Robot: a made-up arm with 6 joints.
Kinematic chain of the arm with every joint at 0, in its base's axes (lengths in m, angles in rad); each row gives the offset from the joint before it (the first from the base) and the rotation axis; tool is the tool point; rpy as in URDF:
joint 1: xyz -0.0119 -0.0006 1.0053 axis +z
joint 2: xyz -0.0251 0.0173 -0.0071 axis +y
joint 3: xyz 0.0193 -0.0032 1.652 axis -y
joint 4: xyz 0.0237 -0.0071 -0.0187 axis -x
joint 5: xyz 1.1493 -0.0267 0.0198 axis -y
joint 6: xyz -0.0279 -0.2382 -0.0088 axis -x
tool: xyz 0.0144 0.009 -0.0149 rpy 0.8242 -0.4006 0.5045
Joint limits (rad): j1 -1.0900..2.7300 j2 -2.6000..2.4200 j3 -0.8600..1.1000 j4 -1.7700..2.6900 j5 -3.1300..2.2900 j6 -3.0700..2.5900
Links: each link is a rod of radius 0.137 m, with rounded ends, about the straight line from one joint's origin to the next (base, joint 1, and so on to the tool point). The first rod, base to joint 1, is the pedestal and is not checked.
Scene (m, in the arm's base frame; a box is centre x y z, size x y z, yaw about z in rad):
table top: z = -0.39
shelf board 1: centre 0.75 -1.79 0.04 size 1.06 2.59 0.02 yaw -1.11
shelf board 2: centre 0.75 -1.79 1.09 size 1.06 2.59 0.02 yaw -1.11
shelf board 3: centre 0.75 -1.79 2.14 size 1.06 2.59 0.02 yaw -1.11
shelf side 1: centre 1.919 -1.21 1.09 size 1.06 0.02 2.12 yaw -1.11
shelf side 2: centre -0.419 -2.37 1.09 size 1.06 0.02 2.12 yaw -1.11
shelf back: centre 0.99 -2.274 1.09 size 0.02 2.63 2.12 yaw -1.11
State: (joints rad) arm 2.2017 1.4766 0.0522 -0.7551 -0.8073 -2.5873
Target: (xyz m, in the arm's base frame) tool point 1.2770 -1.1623 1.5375
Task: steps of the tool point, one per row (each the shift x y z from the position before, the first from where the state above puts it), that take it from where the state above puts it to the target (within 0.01 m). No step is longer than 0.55 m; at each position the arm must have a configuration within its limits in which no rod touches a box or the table.
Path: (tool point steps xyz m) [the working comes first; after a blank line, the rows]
Joints at the target: -0.5986 0.5755 -0.0985 -0.5861 -0.8000 -2.6104
Straight joint move there: touches shelf side 1.

1: 0.4178 0.2009 0.2090
2: 0.4702 0.0525 0.2078
3: 0.4649 -0.1065 0.2033
4: 0.4018 -0.2526 0.1957
5: 0.2911 -0.3650 0.1852
6: 0.1488 -0.4292 0.1719
7: -0.0037 -0.4369 0.1562
8: -0.1446 -0.3897 0.1383
9: -0.2547 -0.2972 0.1186
10: 0.1775 -0.2651 0.0035
11: 0.1055 -0.3048 -0.0037

